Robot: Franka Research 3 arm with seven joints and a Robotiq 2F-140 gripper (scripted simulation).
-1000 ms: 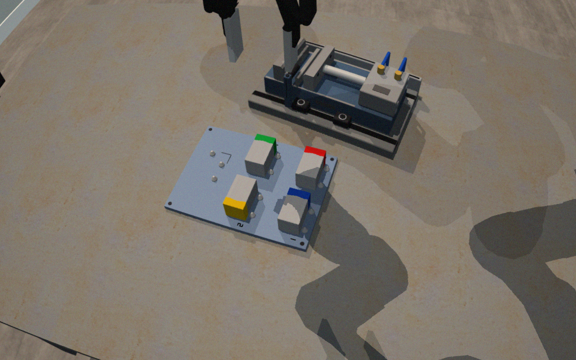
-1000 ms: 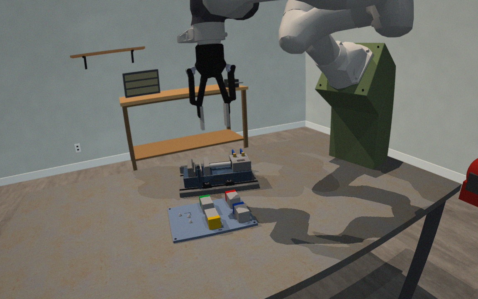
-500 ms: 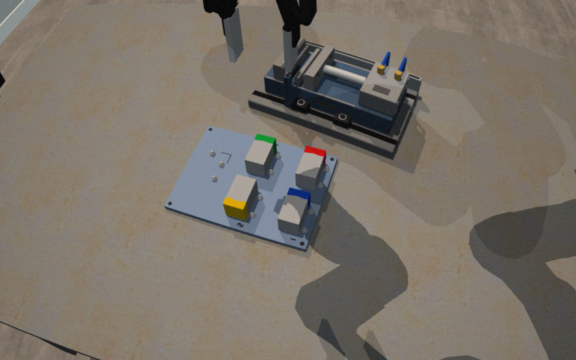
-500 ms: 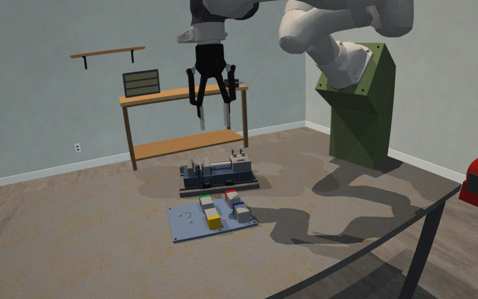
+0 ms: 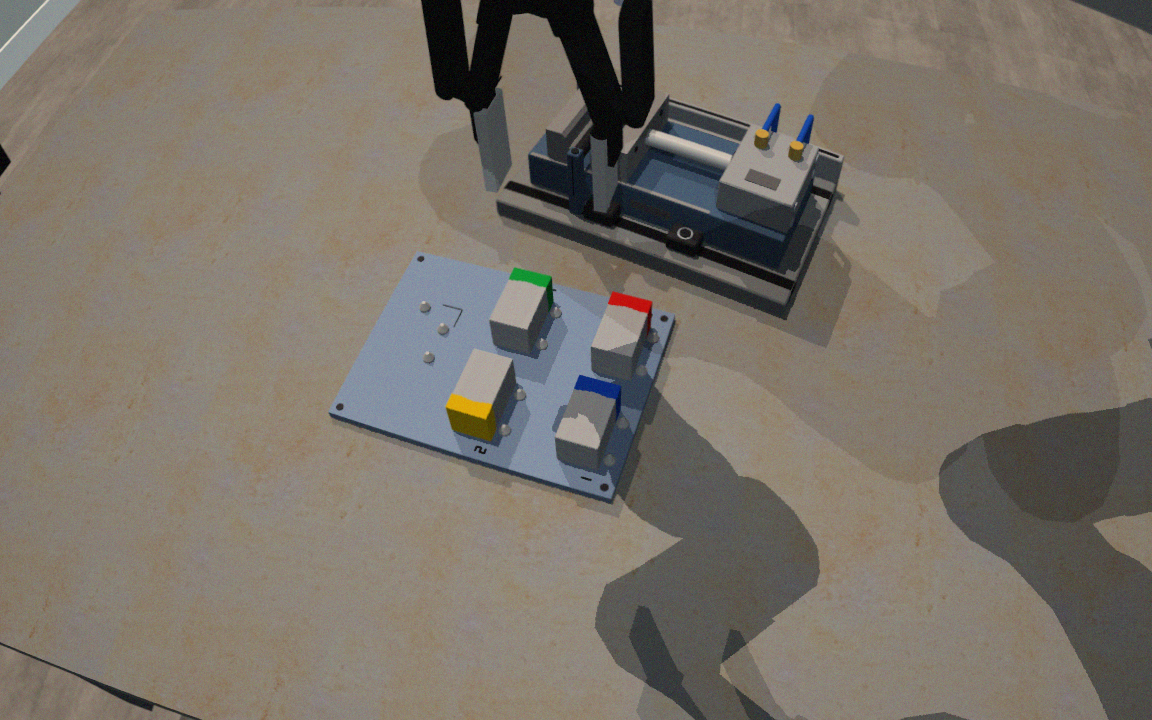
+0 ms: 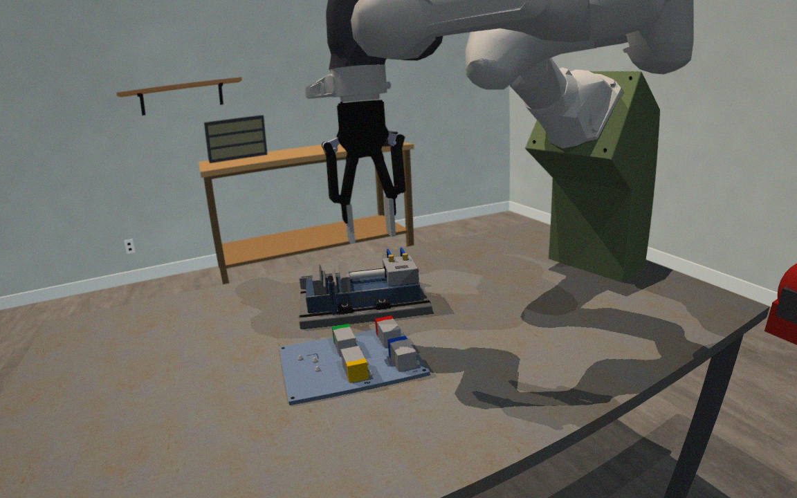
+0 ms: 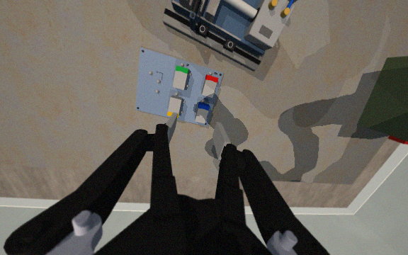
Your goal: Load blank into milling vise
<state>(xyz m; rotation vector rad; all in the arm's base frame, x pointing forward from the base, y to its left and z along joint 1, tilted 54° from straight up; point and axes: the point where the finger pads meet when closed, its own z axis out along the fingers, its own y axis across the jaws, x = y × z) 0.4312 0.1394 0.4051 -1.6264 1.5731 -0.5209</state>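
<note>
The blue-ended blank lies 250 mm below my hand, 40 mm behind it and 30 mm to the left of it. From my hand the other things lie so: red-ended blank 250 mm below, 60 mm to the right, 20 mm behind; green-ended blank 250 mm below, 70 mm ahead, 40 mm to the right; yellow-ended blank 250 mm below, 50 mm to the left, 50 mm ahead.
</note>
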